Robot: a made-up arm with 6 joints.
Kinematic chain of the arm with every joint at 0, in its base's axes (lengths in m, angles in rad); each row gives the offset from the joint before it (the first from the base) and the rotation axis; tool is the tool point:
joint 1: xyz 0 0 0.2 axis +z
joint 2: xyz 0 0 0 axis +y
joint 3: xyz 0 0 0.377 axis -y
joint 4: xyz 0 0 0 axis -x
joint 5: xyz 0.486 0 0 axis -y
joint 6: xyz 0 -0.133 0 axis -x
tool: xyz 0 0 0
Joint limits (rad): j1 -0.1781..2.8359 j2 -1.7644..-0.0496 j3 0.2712..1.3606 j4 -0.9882..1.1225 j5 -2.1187..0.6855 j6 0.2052..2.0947
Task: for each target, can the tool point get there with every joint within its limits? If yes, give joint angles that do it. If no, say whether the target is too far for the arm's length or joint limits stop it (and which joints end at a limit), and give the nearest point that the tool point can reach.
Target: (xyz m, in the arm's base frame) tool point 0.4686 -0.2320 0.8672
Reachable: yes | joints 2.4292 -0.9299 1.0232 0.1855 -0.0645 1.0020
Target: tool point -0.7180 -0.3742 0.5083
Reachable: yes | joints 0.3568 -1.3802 1.0823 0.7211 -0.5757 0.8362
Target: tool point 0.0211 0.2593 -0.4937
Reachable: no: joint limits stop it (at a limit: joint 1, joint 2, joint 3, joint 4) | nearest point -0.8545 0.0952 0.0157 | short by 1.026 m
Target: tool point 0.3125 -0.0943 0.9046
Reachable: yes | joints 2.5899 -0.9873 0.3754 0.8926 -1.0102 0.5224
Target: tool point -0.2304 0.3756 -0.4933
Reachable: no: joint limits stop it (at a limit: joint 1, joint 2, joint 3, joint 4) | nearest point -0.8545 0.0952 0.0157 | short by 0.853 m
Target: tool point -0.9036 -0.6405 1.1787
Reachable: no: too far | nearest point -0.5377 -0.3811 0.7823 | short by 0.599 m
